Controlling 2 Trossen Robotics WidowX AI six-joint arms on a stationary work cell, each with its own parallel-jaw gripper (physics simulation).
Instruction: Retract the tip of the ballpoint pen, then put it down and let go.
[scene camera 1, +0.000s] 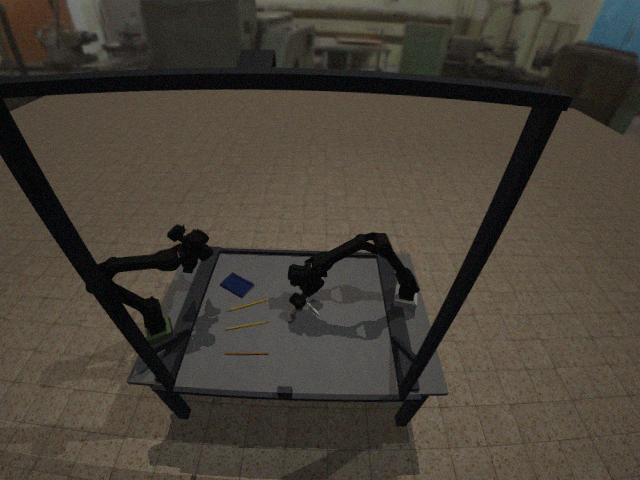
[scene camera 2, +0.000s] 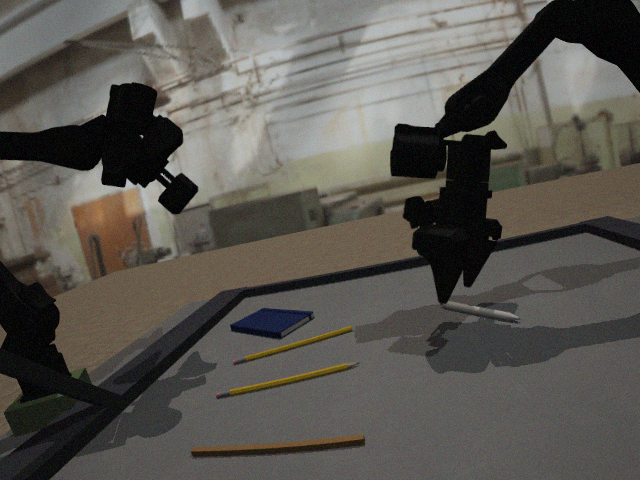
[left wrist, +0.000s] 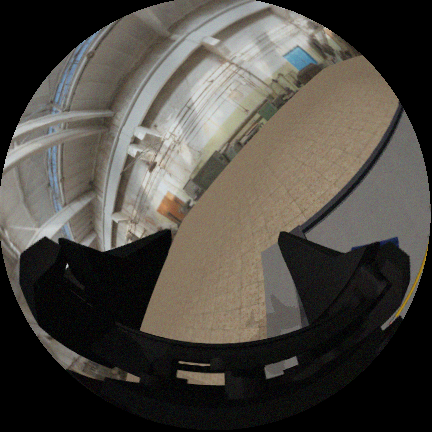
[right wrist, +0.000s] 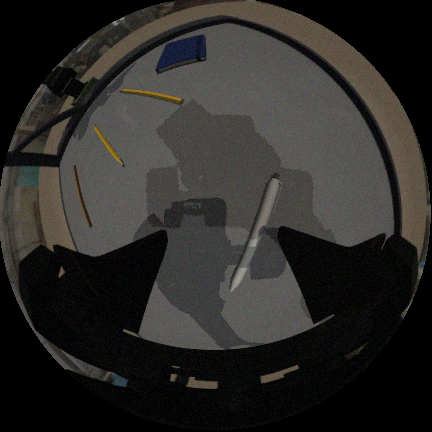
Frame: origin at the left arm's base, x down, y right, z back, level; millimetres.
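Where they show: left gripper, fingertip midpoint: (scene camera 2: 162, 174) (left wrist: 226, 236); right gripper, fingertip midpoint: (scene camera 2: 455, 294) (right wrist: 223, 234); left arm's base, link origin: (scene camera 1: 157, 327) (right wrist: 80, 90); right arm's base, link origin: (scene camera 1: 406, 294).
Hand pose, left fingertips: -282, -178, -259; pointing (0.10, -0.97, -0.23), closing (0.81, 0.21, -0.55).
Note:
Each offset is from my left fingertips to the top centre of the thing, as dx, dy, dz.
The white ballpoint pen @(+309, +349, -373) (scene camera 1: 313, 308) (scene camera 2: 480, 311) (right wrist: 257, 225) lies on the grey table. In the right wrist view its dark button end points up and its pointed end points down to the left. My right gripper (scene camera 2: 455, 292) (right wrist: 223, 234) is open and empty, pointing down above the table by the pen's button end. In the right wrist view the pen shows between the two fingers, nearer the right-hand one in the picture. My left gripper (left wrist: 226, 236) is open and empty, raised over the table's left edge, far from the pen.
A dark blue notebook @(+310, +81, -121) (scene camera 1: 236, 284) (scene camera 2: 272, 322) (right wrist: 182, 53) lies at the table's back left. Two yellow pencils @(+315, +218, -125) (scene camera 2: 293, 345) @(+314, +318, -87) (scene camera 2: 286, 380) and an orange-brown stick @(+315, +440, -36) (scene camera 1: 246, 353) (scene camera 2: 278, 446) lie left of the pen in both scene views. Dark frame posts (scene camera 1: 491, 232) rise at the table's sides.

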